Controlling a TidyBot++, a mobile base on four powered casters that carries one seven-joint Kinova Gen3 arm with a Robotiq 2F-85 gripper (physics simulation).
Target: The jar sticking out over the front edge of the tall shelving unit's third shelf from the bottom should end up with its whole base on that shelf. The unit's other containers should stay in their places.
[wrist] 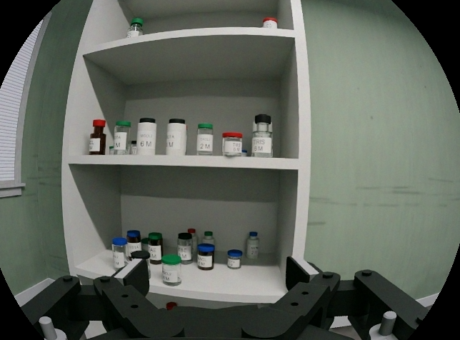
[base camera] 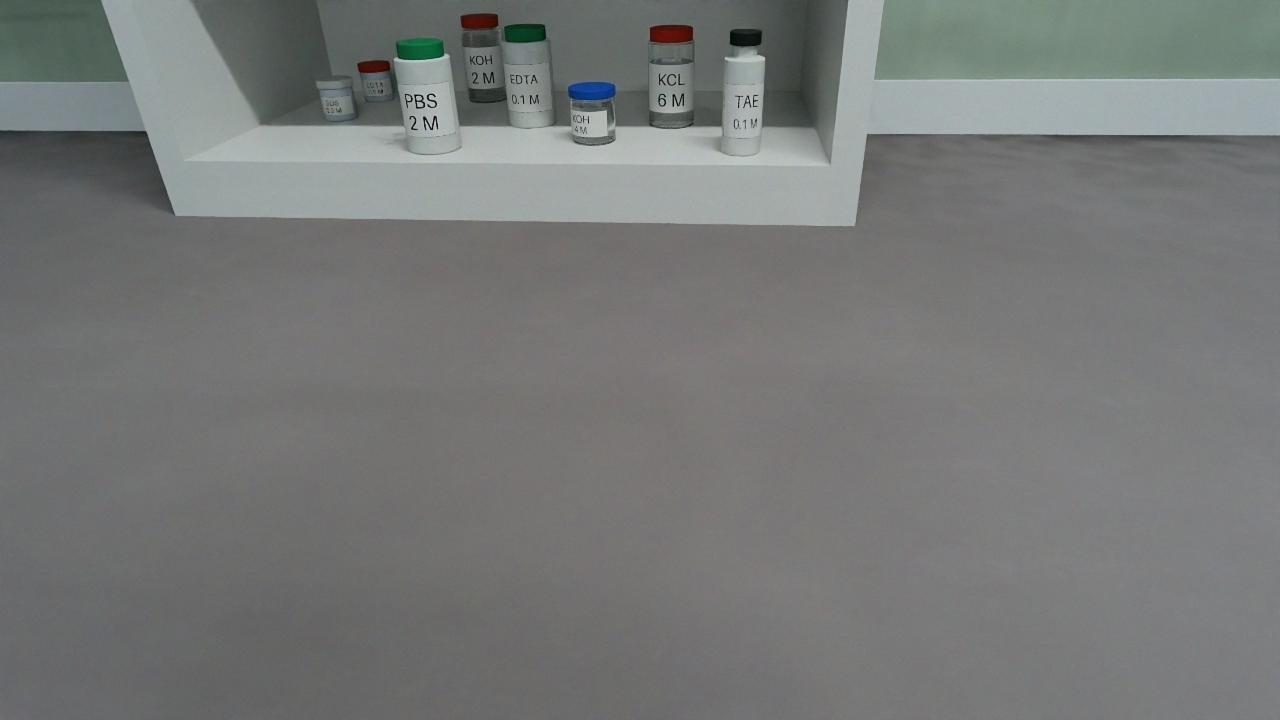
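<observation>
The tall white shelving unit stands ahead. In the wrist view its third shelf from the bottom is at mid-height. A short clear jar with a red lid and a TRIS label stands upright there, right of centre. Its base reaches lower over the board's front edge than its neighbours' bases. A green-lidded jar stands to its left and a black-lidded TRIS bottle to its right. My gripper is open and empty, its fingers spread wide in front of the lower shelf, below the jar.
A small blue lid shows behind, between the jar and TRIS bottle. White bottles stand further left. The second shelf holds several jars. The bottom shelf holds PBS, KCL and TAE containers. Green wall is right.
</observation>
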